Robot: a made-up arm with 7 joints.
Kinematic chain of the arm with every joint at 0, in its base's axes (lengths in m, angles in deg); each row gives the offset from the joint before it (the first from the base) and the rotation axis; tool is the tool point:
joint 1: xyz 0 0 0.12 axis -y
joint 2: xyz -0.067 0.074 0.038 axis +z
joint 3: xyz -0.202 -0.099 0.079 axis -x
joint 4: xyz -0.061 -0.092 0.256 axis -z
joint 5: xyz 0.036 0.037 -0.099 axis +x
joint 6: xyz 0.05 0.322 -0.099 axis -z
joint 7: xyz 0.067 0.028 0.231 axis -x
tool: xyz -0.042 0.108 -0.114
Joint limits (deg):
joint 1: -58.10..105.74
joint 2: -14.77..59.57
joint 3: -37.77..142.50
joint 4: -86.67..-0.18
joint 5: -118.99..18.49
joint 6: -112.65..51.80
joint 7: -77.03..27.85
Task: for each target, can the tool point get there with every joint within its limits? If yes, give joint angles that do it. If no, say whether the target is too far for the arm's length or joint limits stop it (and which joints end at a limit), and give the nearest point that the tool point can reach.
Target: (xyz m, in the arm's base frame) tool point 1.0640 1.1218 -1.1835
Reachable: no: too far | nearest point 0.4016 0.4638 -0.5244 | short by 1.143 m
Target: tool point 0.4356 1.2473 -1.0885
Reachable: no: too far | nearest point 0.1712 0.5942 -0.5508 | short by 0.886 m
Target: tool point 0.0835 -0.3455 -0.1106
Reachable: yes | joints 44.36 49.77 90.41 -30.56 -45.65 14.38 -19.02
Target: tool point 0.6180 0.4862 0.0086
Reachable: no: joint limits stop it (at a limit: joint 1, joint 2, joint 5, joint 7) | nearest point 0.4672 0.3819 -0.0533 | short by 0.193 m
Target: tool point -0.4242 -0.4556 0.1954
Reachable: yes | joints 30.40 37.42 119.69 -68.52 -74.36 -63.94 -39.03
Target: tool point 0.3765 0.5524 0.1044
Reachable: no: joint limits stop it (at a limit: joint 1, joint 2, joint 5, joint 7) | nearest point 0.3166 0.4757 0.0543 | short by 0.109 m
